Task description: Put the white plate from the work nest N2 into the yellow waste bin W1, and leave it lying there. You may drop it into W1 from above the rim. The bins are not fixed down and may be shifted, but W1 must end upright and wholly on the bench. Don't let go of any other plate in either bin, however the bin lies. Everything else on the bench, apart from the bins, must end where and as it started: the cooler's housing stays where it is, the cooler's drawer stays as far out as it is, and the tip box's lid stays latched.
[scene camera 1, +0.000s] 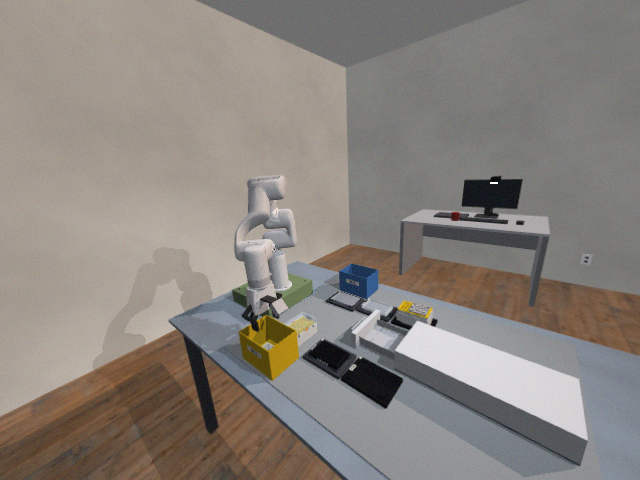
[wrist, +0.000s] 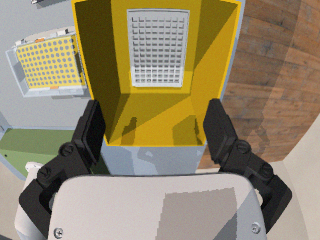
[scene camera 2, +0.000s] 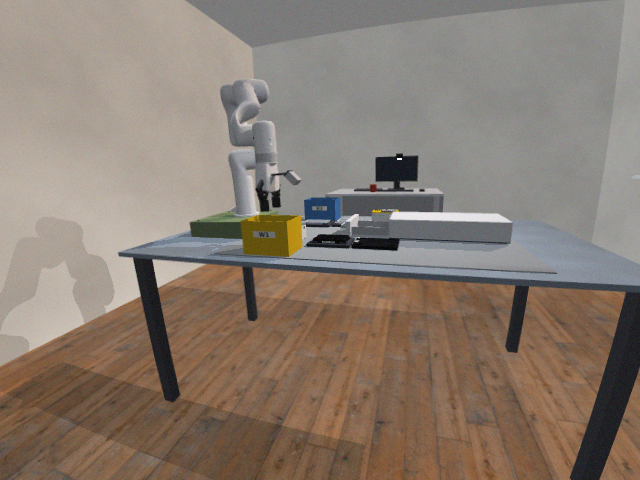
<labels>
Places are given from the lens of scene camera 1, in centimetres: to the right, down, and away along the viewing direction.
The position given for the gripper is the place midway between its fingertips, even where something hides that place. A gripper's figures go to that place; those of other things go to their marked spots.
gripper (scene camera 1: 266,323): -20, 31, 90
long white cooler (scene camera 1: 545,406): 56, 42, 63
yellow waste bin W1 (scene camera 1: 272,363): -16, 42, 83
blue bin (scene camera 1: 353,279): 18, 21, 133
The marked spots on the blue bin and the yellow waste bin W1 are 64 cm apart.
</labels>
